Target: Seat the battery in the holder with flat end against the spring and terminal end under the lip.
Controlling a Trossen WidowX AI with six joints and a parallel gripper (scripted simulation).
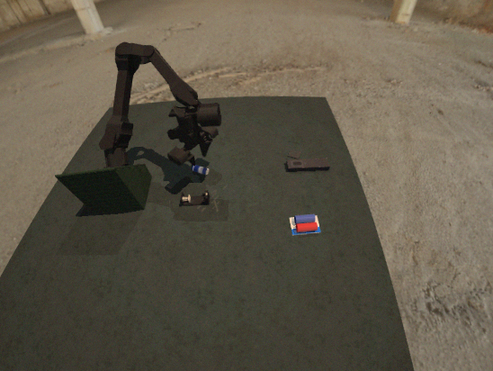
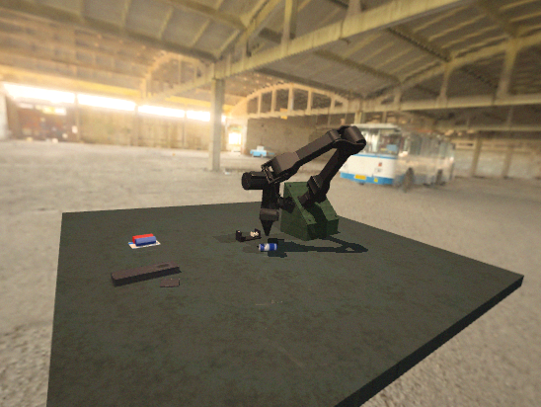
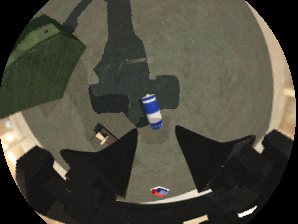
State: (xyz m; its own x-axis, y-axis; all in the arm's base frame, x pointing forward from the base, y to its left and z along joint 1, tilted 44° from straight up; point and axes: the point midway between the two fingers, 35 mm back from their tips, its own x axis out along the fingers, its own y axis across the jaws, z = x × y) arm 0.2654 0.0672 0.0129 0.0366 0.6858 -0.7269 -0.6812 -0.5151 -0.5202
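Now: the battery 10 mm behind my gripper tip and 50 mm below it. Also, from my gripper tip: dark piece: 370 mm ahead, 40 mm to the left, 60 mm below; long black bar: 400 mm ahead, 30 mm to the right, 50 mm below; white tray: 320 mm ahead, 270 mm to the right, 50 mm below.
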